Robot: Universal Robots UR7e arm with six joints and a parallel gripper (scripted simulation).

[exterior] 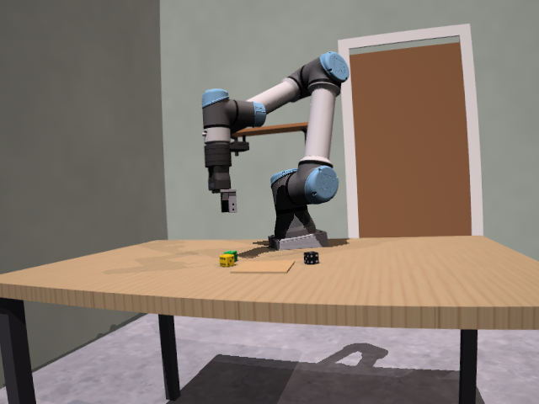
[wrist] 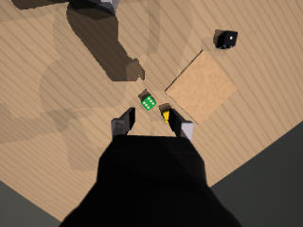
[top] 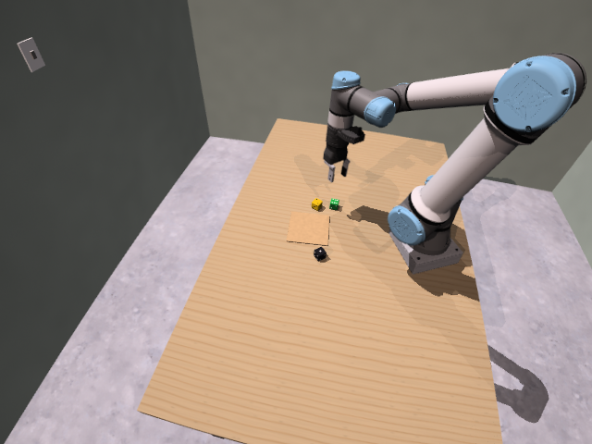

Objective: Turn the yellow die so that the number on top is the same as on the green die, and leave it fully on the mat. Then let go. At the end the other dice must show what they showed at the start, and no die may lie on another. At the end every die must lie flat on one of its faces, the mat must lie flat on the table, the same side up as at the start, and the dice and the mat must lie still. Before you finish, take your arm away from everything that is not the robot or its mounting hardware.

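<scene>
My gripper is now 150 mm above the green die and 10 mm past it. The rest, counted from my hand: tan mat: 160 mm below, 100 mm to the left, 90 mm ahead; then yellow die: 150 mm below, 60 mm ahead; then black die: 230 mm to the left, 150 mm below, 60 mm ahead.
</scene>
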